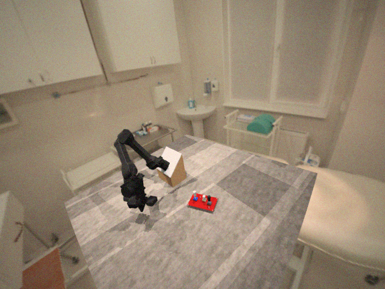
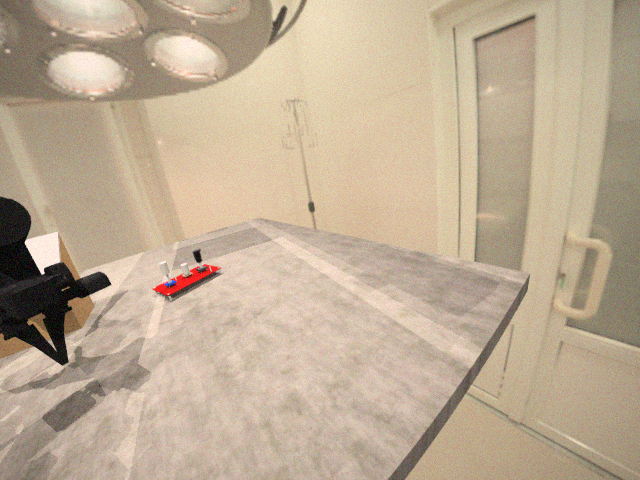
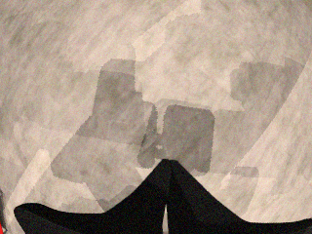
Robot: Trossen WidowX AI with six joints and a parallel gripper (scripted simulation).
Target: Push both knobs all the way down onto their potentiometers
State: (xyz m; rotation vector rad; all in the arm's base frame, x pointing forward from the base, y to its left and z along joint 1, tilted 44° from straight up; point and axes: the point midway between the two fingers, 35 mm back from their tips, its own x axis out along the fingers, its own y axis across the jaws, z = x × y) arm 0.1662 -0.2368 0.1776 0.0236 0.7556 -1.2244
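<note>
The grey knob is 290 mm to the left of my gripper tip, 140 mm ahead of it and 10 mm above it. Also, from my gripper tip: black knob 320 mm to the left, 230 mm ahead, 10 mm above.
</note>
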